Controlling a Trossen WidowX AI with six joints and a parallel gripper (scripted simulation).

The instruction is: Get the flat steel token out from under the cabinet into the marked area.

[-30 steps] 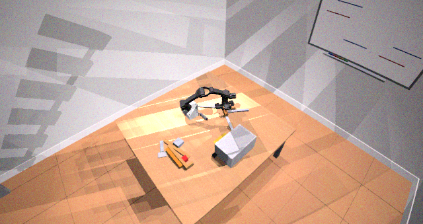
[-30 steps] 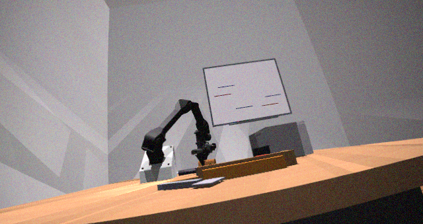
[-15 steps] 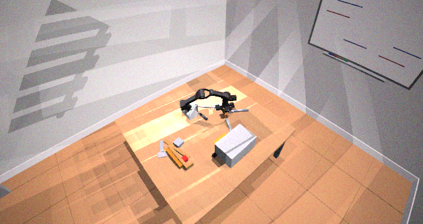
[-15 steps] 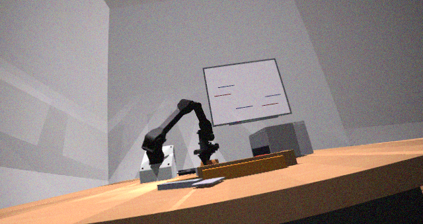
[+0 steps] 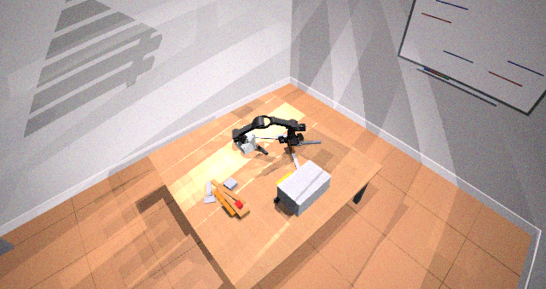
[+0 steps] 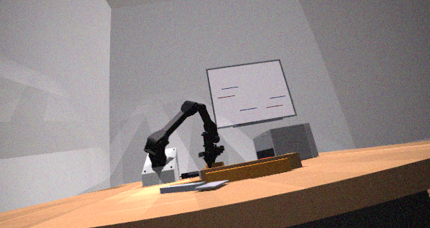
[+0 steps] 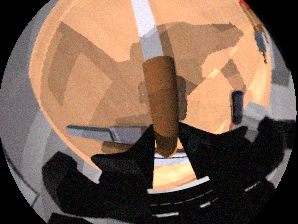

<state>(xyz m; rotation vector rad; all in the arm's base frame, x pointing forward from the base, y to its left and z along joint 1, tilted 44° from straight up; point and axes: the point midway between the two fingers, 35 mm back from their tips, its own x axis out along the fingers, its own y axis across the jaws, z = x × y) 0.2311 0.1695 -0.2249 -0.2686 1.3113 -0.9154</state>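
The grey bar is 110 mm behind my gripper tip, 50 mm to the left of it and 10 mm below it. Round my gripper tip: thin wooden stick: 600 mm to the right, 50 mm ahead, 10 mm below; then red block: 600 mm to the right, 190 mm ahead; then grey block: 560 mm to the right, 20 mm ahead.
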